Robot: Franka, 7 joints.
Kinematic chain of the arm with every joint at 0, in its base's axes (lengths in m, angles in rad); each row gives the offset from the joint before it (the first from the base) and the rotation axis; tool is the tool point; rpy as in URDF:
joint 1: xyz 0 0 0.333 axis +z
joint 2: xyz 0 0 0 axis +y
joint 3: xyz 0 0 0.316 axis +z
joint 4: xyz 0.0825 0 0 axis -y
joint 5: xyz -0.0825 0 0.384 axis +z
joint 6: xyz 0 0 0 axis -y
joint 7: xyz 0.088 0 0 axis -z
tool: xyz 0 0 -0.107 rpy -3.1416 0 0
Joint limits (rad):
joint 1: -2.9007..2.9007
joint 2: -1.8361..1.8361
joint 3: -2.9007..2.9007
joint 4: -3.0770..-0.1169
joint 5: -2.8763..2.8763
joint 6: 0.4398..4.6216
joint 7: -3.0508..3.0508
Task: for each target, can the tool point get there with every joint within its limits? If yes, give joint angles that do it. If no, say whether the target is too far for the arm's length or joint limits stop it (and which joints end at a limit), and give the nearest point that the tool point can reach.
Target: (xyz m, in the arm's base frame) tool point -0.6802 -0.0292 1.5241
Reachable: no: too far | nearest point -0.4253 -0.0183 1.0778 | short by 0.514 m
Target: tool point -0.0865 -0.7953 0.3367
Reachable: yes | joints 1.8373 -1.3800 2.3282 -0.5897 1.9318 3.3504 1.2821
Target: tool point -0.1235 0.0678 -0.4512
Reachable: no: joint limits stop it (at a limit: joint 2) | nearest point -0.1444 0.0792 -0.3474 | short by 0.107 m
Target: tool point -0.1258 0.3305 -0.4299
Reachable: no: joint limits stop it (at a limit: joint 2) | nearest point -0.1228 0.3225 -0.3572 | short by 0.073 m
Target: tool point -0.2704 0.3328 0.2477
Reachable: yes | joints 0.9163 0.6990 1.0671 -2.3469 -2.2260 3.3619 -0.6965
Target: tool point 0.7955 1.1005 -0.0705
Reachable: no: too far | nearest point 0.4818 0.6665 0.0886 | short by 0.559 m
